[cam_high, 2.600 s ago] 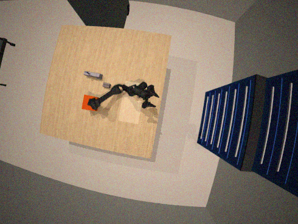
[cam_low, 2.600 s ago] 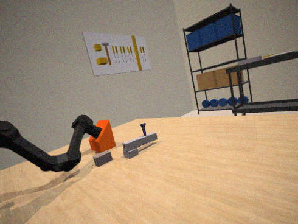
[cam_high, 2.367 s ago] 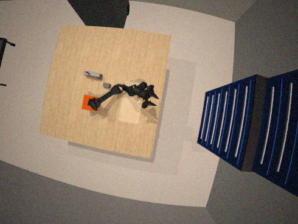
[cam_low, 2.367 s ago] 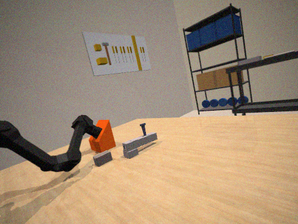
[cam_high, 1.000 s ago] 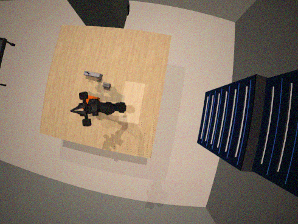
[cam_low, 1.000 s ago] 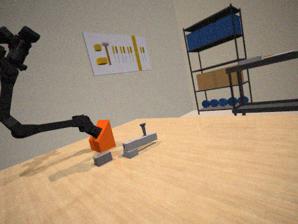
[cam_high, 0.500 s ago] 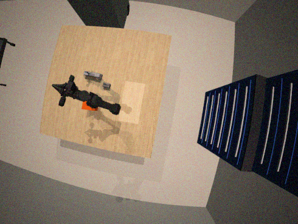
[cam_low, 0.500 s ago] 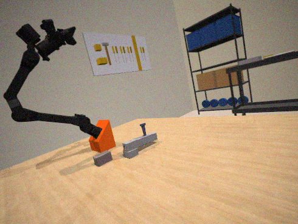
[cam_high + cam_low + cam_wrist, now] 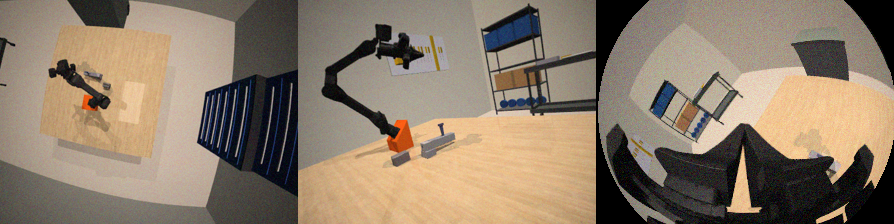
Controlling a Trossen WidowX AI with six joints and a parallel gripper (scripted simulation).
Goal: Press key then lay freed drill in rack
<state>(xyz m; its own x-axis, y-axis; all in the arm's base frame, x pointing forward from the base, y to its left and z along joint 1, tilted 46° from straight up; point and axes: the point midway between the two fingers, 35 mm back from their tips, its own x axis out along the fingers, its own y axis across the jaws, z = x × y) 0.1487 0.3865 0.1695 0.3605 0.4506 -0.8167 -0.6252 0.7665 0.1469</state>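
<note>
Now: gripper tip 380 mm above the blue T-shaped piece, 60 mm short of it and 40 mm to the left of it. Also, from my gripper tip: grey holder block (430 mm below, 80 mm to the right, 70 mm ahead); then drill (420 mm below, 100 mm to the right, 70 mm ahead).
</note>
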